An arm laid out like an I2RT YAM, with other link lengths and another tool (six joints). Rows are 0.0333 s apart.
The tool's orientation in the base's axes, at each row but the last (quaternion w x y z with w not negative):
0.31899, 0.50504, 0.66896, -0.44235
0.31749, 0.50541, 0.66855, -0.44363
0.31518, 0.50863, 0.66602, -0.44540
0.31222, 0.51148, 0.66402, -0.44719
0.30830, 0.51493, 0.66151, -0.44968
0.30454, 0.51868, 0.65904, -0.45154
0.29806, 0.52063, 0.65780, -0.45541
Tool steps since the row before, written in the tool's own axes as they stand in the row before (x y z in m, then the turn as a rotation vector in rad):
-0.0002, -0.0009, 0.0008, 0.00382, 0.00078, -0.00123
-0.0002, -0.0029, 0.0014, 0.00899, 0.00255, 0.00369
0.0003, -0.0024, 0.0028, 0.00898, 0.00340, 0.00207
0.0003, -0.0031, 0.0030, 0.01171, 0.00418, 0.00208
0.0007, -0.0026, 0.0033, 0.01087, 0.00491, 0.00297
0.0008, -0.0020, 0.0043, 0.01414, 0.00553, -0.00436
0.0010, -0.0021, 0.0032, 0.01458, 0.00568, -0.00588
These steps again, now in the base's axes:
-0.0008, -0.0009, 0.0001, -0.00032, 0.00270, -0.00305
-0.0028, -0.0016, 0.0004, -0.00023, 0.00041, -0.01004
-0.0025, -0.0026, -0.0007, 0.00064, 0.00196, -0.00960
-0.0032, -0.0029, -0.0006, 0.00062, 0.00311, -0.01220
-0.0029, -0.0029, -0.0012, 0.00150, 0.00200, -0.01203
-0.0024, -0.0037, -0.0019, 0.00168, 0.01005, -0.01207
-0.0026, -0.0026, -0.0016, 0.00183, 0.01162, -0.01188

